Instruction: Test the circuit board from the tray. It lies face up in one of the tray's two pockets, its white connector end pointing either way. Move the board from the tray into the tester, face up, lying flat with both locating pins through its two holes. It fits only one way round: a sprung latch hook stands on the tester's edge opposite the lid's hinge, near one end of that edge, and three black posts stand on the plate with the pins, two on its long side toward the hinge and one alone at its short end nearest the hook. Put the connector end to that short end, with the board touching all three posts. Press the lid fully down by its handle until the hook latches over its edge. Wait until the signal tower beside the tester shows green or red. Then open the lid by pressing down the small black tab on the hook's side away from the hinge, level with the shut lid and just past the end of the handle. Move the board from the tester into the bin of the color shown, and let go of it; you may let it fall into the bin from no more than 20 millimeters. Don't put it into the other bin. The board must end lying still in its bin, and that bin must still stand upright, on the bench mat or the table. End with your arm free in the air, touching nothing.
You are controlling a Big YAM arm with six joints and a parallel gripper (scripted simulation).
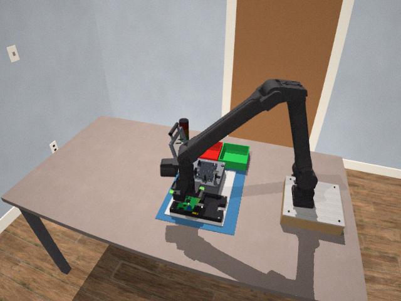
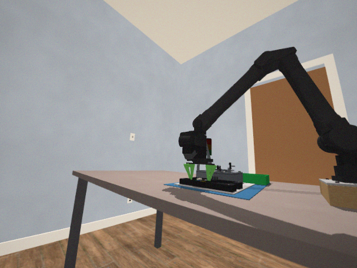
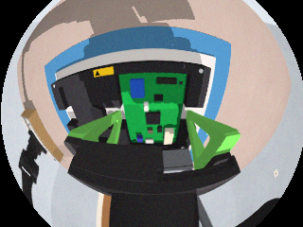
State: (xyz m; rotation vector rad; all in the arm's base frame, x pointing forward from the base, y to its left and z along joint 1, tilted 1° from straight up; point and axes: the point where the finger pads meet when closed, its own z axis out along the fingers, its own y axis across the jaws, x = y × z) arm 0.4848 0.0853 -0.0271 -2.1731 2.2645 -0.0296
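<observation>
Now: the green circuit board right at my hand. Round my hand: red bin: 1 cm behind, 37 cm to the right, 1 cm below; then tester plate: 4 cm behind, 16 cm to the right, 5 cm above; then tester lid: 8 cm ahead, 17 cm to the right, 16 cm above.
</observation>
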